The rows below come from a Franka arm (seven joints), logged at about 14 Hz.
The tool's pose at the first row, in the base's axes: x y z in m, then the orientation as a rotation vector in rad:
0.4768, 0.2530, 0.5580, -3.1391, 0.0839, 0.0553
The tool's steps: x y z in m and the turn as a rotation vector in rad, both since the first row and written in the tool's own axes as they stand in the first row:
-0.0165, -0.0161, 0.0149, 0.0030, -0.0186, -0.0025
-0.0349, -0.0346, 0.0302, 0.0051, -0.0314, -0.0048
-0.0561, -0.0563, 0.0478, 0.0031, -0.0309, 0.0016
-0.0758, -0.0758, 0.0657, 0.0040, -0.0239, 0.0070
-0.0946, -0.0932, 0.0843, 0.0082, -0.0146, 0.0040
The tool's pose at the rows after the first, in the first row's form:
0.4607, 0.2700, 0.5437, -3.1350, 0.0800, 0.0843
0.4428, 0.2895, 0.5290, -3.1320, 0.0763, 0.1042
0.4221, 0.3123, 0.5122, -3.1339, 0.0864, 0.1035
0.4029, 0.3329, 0.4950, -3.1334, 0.0948, 0.0925
0.3844, 0.3513, 0.4771, -3.1299, 0.0901, 0.0777

